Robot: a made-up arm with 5 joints.
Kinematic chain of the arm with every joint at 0, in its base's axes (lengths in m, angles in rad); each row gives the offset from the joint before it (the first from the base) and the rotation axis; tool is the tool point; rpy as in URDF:
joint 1: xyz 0.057 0 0.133 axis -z
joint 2: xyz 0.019 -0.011 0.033 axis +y
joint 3: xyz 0.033 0 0.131 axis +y
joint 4: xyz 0.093 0 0.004 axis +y
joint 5: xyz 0.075 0.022 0 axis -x
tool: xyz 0 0 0 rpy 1.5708 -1.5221 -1.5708
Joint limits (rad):
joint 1: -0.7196..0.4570
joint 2: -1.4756..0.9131
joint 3: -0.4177..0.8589
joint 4: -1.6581..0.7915
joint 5: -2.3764..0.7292
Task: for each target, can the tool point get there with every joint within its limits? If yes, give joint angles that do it. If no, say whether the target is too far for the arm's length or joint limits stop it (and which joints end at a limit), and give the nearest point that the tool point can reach.
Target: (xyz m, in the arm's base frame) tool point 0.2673 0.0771 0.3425
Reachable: yes | joints -0.3023 0.0863 -0.2907 -0.1502 0.0490
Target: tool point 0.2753 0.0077 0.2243
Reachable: yes | joints 0.0150 0.2270 0.6458 -0.9636 0.0517
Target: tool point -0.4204 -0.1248 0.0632
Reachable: no: too far | nearest point -0.1468 -0.0533 0.2684 | short by 0.349 m
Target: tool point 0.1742 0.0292 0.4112
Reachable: yes | joints -0.1527 -0.4220 -0.3174 0.0698 0.3926
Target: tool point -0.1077 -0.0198 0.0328
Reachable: no: joint limits stop it (at a limit: joint 1, joint 2, joint 3, joint 4) | nearest point 0.0989 0.0514 0.0871 | short by 0.225 m
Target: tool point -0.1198 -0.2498 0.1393
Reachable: no: joint limits stop it (at a limit: joint 1, joint 2, joint 3, joint 4) | nearest point -0.1084 -0.1304 0.2684 | short by 0.176 m
